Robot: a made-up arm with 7 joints. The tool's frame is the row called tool.
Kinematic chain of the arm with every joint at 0, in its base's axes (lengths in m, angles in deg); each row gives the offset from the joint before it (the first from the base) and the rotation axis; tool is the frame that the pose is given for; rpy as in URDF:
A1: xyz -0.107 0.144 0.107 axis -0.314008 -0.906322 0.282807
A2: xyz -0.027 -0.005 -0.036 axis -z
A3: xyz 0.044 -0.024 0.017 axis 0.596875 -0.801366 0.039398
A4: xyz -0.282 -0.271 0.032 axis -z
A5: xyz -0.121 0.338 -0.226 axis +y
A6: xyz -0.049 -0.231 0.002 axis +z
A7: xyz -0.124 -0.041 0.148 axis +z
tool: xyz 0.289 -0.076 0.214 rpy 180 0 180
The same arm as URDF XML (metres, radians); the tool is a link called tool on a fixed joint. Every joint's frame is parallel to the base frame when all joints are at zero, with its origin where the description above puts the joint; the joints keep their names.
<robot name="arm">
<link name="base"/>
<link name="link1"/>
<link name="link2"/>
<link name="link3"/>
<link name="link4"/>
<link name="link5"/>
<link name="link6"/>
<link name="link7"/>
<link name="tool"/>
<joint name="A1" type="continuous"><parent link="base"/><child link="link1"/><origin xyz="-0.107 0.144 0.107" rpy="0 0 0"/><axis xyz="-0.314008 -0.906322 0.282807"/></joint>
<joint name="A2" type="continuous"><parent link="link1"/><child link="link2"/><origin xyz="-0.027 -0.005 -0.036" rpy="0 0 0"/><axis xyz="0 0 -1"/></joint>
<joint name="A3" type="continuous"><parent link="link2"/><child link="link3"/><origin xyz="0.044 -0.024 0.017" rpy="0 0 0"/><axis xyz="0.596875 -0.801366 0.039398"/></joint>
<joint name="A4" type="continuous"><parent link="link3"/><child link="link4"/><origin xyz="-0.282 -0.271 0.032" rpy="0 0 0"/><axis xyz="0 0 -1"/></joint>
<joint name="A5" type="continuous"><parent link="link4"/><child link="link5"/><origin xyz="-0.121 0.338 -0.226" rpy="0 0 0"/><axis xyz="0 1 0"/></joint>
<joint name="A6" type="continuous"><parent link="link5"/><child link="link6"/><origin xyz="-0.049 -0.231 0.002" rpy="0 0 0"/><axis xyz="0 0 1"/></joint>
<joint name="A7" type="continuous"><parent link="link6"/><child link="link7"/><origin xyz="-0.124 -0.041 0.148" rpy="0 0 0"/><axis xyz="0 0 1"/></joint>
<joint name="tool_joint" type="fixed"><parent link="link7"/><child link="tool"/><origin xyz="0.289 -0.076 0.214" rpy="3.1416 0 3.1416"/></joint>
</robot>

